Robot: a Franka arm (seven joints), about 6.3 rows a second.
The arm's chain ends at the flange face. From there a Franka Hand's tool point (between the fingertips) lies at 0.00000 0.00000 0.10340 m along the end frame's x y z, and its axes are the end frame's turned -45 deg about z.
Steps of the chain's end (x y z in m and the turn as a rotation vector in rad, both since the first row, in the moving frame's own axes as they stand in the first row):
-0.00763, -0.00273, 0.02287, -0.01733, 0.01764, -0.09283
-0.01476, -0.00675, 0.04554, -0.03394, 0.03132, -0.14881
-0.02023, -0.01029, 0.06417, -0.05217, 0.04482, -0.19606
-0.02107, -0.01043, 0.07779, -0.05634, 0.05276, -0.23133
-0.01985, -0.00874, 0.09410, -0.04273, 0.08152, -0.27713
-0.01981, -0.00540, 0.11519, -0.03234, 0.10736, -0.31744
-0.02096, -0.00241, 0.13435, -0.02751, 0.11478, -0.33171
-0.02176, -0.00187, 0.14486, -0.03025, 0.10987, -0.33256
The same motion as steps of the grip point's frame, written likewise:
-0.00332, -0.00477, 0.02284, -0.02473, 0.00022, -0.09283
-0.00550, -0.01044, 0.04543, -0.04615, -0.00185, -0.14881
-0.00687, -0.01449, 0.06393, -0.06858, -0.00520, -0.19606
-0.00686, -0.01435, 0.07748, -0.07715, -0.00253, -0.23133
-0.00381, -0.01165, 0.09367, -0.08786, 0.02743, -0.27713
-0.00320, -0.00867, 0.11455, -0.09878, 0.05305, -0.31744
-0.00516, -0.00738, 0.13364, -0.10061, 0.06171, -0.33171
-0.00668, -0.00763, 0.14420, -0.09908, 0.05630, -0.33256

